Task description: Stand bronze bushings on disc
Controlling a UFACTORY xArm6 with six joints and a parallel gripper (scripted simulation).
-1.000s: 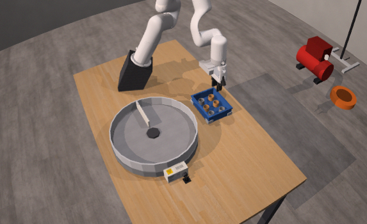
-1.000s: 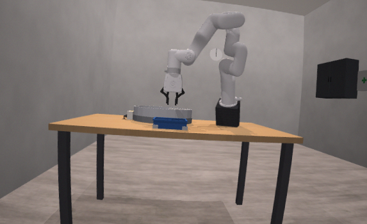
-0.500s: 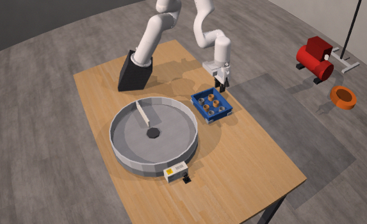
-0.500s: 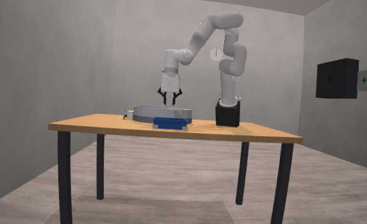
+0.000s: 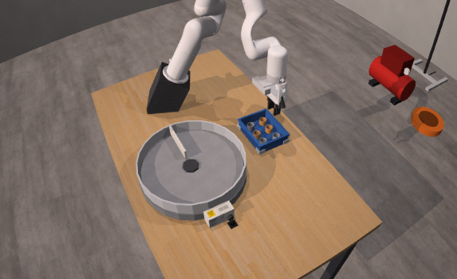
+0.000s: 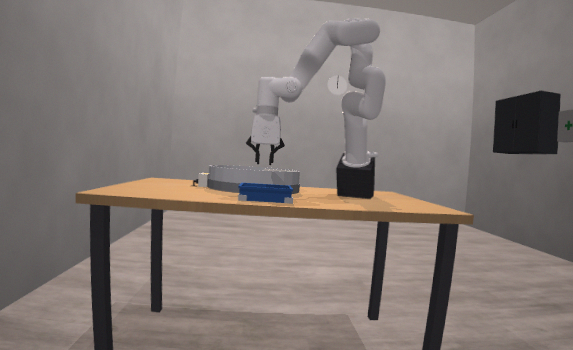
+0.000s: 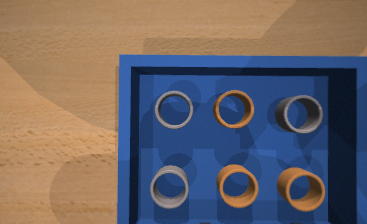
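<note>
Now: the blue crate 10 mm behind my hand, 40 mm to the right of it and 120 mm below it. Also, from my hand: grey turntable disc: 80 mm ahead, 390 mm to the right, 90 mm below.
</note>
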